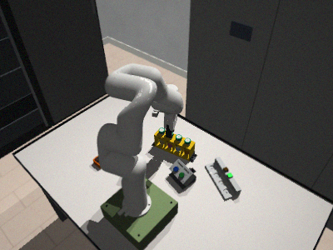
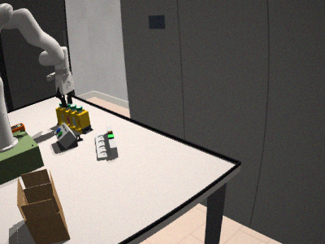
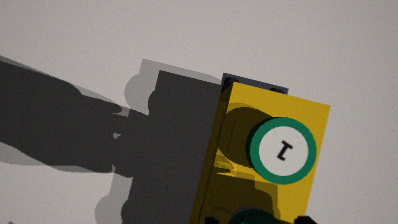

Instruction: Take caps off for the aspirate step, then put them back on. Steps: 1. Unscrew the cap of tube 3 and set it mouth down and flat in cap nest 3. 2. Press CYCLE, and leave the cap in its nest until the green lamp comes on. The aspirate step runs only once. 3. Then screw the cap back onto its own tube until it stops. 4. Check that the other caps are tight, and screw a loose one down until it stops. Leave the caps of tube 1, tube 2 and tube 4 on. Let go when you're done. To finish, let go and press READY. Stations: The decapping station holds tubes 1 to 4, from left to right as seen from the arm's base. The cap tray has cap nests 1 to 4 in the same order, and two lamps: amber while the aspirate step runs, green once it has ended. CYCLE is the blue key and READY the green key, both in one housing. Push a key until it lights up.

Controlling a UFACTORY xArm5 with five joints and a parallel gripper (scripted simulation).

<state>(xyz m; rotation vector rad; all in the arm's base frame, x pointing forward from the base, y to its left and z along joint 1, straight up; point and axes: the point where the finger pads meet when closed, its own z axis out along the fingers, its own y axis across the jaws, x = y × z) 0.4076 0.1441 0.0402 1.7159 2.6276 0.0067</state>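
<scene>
My hand is 14 cm past the green ready key, 19 cm to the left of it and 7 cm above it. The rest, counted from my hand: orange object 28 cm behind, 22 cm to the left, 12 cm below; key housing 12 cm behind, 17 cm to the right, 8 cm below; blue cycle key 13 cm behind, 15 cm to the right, 7 cm below.
</scene>
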